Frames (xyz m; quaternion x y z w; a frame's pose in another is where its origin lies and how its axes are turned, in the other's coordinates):
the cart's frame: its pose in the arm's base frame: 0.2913 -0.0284 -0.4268 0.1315 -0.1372 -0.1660 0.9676
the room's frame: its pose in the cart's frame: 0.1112 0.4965 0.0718 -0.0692 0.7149 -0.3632 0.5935
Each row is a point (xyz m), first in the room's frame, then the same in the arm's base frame.
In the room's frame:
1: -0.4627 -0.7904 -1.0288
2: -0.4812 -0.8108 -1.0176
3: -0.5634 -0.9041 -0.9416
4: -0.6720 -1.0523 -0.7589
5: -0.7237 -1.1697 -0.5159
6: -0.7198 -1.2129 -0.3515
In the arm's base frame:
1: -0.6824 0.6724 0.4296
2: -0.6857 0.6547 0.4533
3: -0.6837 0.5557 0.5602
4: -0.6409 0.3497 0.7114
5: -0.5437 0.1091 0.8019
6: -0.4592 -0.0377 0.8160

